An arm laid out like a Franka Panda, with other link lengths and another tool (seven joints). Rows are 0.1 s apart.
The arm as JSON. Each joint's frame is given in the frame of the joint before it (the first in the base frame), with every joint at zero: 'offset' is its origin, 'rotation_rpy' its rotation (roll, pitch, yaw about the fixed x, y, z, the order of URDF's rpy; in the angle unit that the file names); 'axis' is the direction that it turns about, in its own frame. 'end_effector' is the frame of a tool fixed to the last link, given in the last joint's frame.
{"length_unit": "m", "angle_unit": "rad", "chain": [
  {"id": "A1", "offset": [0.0, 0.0, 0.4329], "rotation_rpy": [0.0, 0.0, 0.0], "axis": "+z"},
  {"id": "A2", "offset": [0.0, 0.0, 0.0], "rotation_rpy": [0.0, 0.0, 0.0], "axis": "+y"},
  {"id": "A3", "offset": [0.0, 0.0, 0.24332], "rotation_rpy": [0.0, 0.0, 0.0], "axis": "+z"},
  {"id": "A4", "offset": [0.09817, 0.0, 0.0], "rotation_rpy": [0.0, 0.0, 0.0], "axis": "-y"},
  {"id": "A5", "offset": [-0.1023, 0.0, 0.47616], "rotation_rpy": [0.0, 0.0, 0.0], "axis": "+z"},
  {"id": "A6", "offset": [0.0, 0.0, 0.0], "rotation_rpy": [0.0, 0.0, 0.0], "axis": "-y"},
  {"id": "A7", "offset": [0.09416, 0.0, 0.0], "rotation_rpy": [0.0, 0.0, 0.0], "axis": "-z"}
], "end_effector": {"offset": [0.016, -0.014, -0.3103], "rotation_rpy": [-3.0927, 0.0, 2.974]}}
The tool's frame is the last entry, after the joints.
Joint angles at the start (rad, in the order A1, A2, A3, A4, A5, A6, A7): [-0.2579 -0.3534 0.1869 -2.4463 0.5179 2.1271 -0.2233]
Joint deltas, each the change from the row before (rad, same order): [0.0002 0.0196 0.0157 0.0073 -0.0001 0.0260 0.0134]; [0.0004 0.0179 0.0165 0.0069 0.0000 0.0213 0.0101]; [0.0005 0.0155 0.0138 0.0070 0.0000 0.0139 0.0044]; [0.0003 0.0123 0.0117 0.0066 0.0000 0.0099 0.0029]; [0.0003 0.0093 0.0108 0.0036 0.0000 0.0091 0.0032]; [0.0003 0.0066 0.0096 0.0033 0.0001 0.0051 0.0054]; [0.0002 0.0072 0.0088 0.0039 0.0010 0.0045 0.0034]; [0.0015 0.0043 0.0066 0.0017 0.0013 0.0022 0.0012]
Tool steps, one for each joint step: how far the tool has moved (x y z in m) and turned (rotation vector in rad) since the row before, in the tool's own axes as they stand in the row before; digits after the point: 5 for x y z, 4 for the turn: [-0.00417 0.00460 0.00746 0.0057 -0.0087 0.0039]; [-0.00239 0.00575 0.00752 0.0049 -0.0051 -0.0011]; [-0.00101 0.00555 0.00644 0.0032 -0.0011 -0.0057]; [-0.00067 0.00520 0.00486 0.0021 -0.0005 -0.0062]; [0.00014 0.00445 0.00463 0.0023 -0.0001 -0.0050]; [0.00074 0.00439 0.00348 0.0017 0.0014 -0.0026]; [0.00061 0.00431 0.00339 0.0005 0.0017 -0.0033]; [0.00147 0.00392 0.00292 0.0001 0.0028 -0.0047]
